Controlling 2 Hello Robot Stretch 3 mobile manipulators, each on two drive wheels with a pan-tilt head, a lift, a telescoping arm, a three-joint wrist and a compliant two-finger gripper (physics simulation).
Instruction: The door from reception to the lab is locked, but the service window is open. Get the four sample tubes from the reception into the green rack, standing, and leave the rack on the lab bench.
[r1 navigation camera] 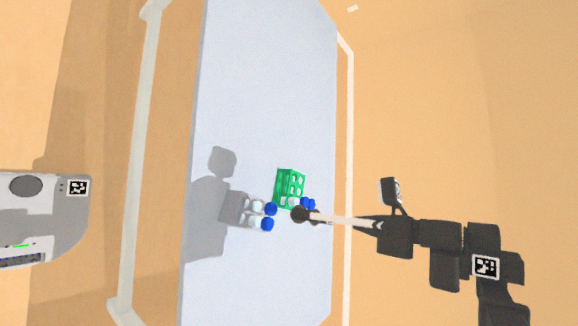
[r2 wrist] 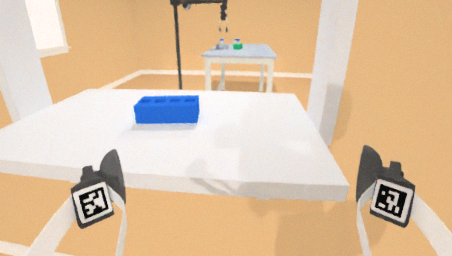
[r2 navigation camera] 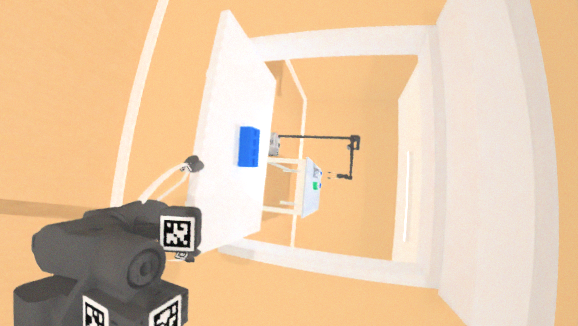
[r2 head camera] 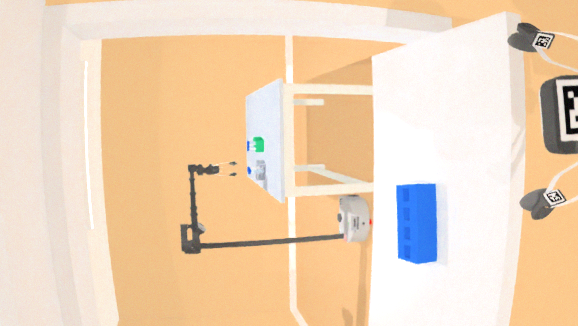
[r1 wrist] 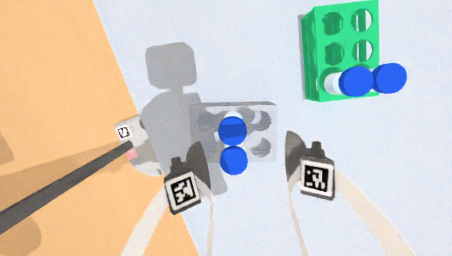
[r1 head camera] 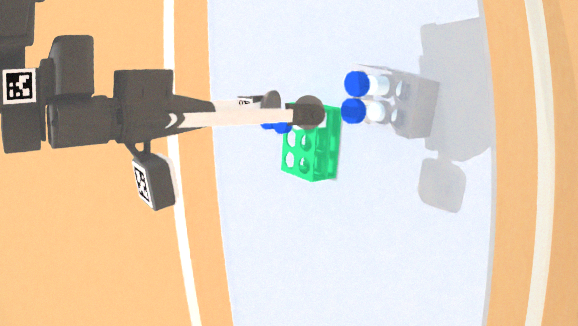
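Observation:
The green rack (r1 head camera: 325, 172) (r1 navigation camera: 283, 185) (r1 wrist: 311, 60) stands on the lab bench (r1 head camera: 350, 250) (r1 navigation camera: 265, 100) (r1 wrist: 425, 175). Two blue-capped tubes (r1 wrist: 355, 81) (r1 wrist: 389, 78) stand side by side in its end holes. Two more blue-capped tubes (r1 head camera: 357, 83) (r1 head camera: 353, 111) (r1 wrist: 232, 131) (r1 wrist: 233, 160) stand in the grey rack (r1 head camera: 424, 105) (r1 navigation camera: 232, 206) beside it. My r1 gripper (r1 wrist: 244, 157) (r2 head camera: 233, 169) is open and empty above the grey rack, its fingers on either side of the tubes in the wrist view but higher. My r2 gripper (r2 wrist: 242, 175) (r2 head camera: 529, 120) is open and empty at the service window counter's edge.
A blue rack (r2 head camera: 425, 225) (r2 navigation camera: 247, 147) (r2 wrist: 167, 112) with square holes stands on the white window counter (r2 head camera: 440, 125) (r2 navigation camera: 230, 200) (r2 wrist: 250, 150). The window's white posts (r2 wrist: 334, 60) flank the counter. The r1 base (r2 head camera: 356, 220) (r1 navigation camera: 45, 215) is beside the bench.

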